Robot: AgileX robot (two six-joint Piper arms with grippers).
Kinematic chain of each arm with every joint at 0, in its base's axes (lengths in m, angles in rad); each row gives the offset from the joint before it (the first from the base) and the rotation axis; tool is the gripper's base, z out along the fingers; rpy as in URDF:
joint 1: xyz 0 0 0.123 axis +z
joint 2: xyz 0 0 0 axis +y
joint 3: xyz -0.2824 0 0.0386 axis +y
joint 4: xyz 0.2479 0 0.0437 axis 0.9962 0 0.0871
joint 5: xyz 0 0 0 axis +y
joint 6: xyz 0.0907 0 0.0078 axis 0.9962 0 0.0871
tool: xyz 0 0 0 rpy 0 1.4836 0
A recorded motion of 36 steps. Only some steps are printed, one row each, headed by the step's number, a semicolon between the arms.
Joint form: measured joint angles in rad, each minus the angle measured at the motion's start. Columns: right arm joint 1, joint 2, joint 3, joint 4, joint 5, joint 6; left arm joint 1, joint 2, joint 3, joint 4, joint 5, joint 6.
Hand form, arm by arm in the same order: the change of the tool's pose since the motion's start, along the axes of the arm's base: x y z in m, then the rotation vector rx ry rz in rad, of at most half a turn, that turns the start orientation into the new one. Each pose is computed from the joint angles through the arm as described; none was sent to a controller.
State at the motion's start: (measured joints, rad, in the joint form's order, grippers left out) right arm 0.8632 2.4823 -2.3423 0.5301 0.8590 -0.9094; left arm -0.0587 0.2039 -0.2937 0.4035 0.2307 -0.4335
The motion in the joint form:
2: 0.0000 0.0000 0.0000 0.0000 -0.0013 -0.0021; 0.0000 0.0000 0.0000 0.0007 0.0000 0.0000
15: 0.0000 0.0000 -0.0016 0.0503 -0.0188 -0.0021; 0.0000 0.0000 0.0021 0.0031 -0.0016 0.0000
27: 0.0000 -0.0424 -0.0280 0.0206 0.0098 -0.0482; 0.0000 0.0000 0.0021 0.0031 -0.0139 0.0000
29: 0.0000 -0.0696 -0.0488 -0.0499 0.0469 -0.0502; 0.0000 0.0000 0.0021 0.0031 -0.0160 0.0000
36: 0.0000 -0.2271 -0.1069 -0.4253 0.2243 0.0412; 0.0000 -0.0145 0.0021 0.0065 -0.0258 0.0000
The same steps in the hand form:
2: 0.0001 0.0000 0.0001 0.0006 -0.0023 0.0008; 0.0000 0.0000 0.0000 0.0007 0.0000 0.0001
15: -0.0008 0.0027 0.0032 0.0454 0.0248 -0.0111; 0.0001 0.0000 -0.0005 0.0032 0.0004 -0.0001
27: -0.0037 -0.0020 0.0323 0.0549 -0.0602 0.0367; 0.0002 -0.0004 0.0005 0.0034 -0.0109 -0.0049
29: -0.0047 -0.0082 0.0493 0.0196 -0.1249 0.0561; 0.0002 -0.0005 0.0007 0.0034 -0.0128 -0.0057
36: -0.0112 -0.0539 0.1314 -0.1815 -0.3727 -0.0080; -0.0021 -0.0007 0.0024 0.0061 -0.0365 -0.0089

